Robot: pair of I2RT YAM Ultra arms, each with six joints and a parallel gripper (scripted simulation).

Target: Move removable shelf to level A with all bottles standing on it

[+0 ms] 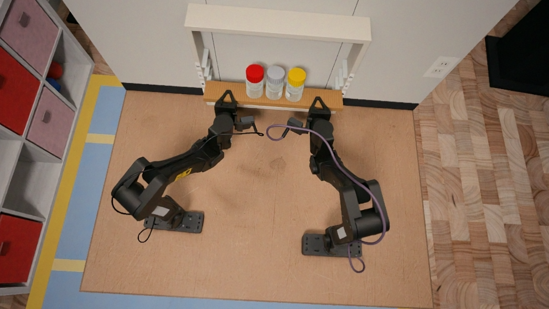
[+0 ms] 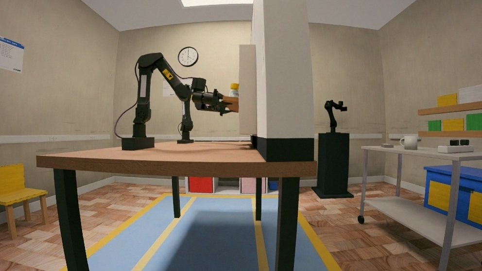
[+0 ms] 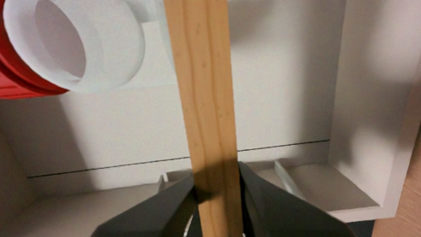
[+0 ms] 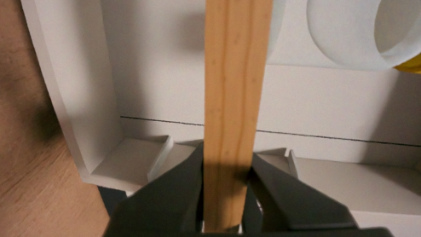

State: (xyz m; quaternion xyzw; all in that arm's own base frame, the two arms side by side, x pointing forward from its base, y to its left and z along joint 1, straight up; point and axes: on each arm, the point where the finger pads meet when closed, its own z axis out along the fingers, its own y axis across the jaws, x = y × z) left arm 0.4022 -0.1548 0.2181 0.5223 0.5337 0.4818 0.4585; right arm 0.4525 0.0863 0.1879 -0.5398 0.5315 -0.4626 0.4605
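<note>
My right hand is 80 mm to the right of the yellow-capped bottle and 60 mm below it. The rest, counted from my right hand: shelf board (10 mm behind, 150 mm to the left); wall rack (70 mm ahead, 160 mm to the left, 50 mm above); grey-capped bottle (150 mm to the left, 60 mm above).
Right now the red-capped bottle is 20 mm ahead of my left hand, 80 mm to the right of it and 60 mm above it. Round my left hand: shelf board: 20 mm ahead, 150 mm to the right; then wall rack: 100 mm ahead, 140 mm to the right, 50 mm above; then grey-capped bottle: 30 mm ahead, 150 mm to the right, 60 mm above.
</note>
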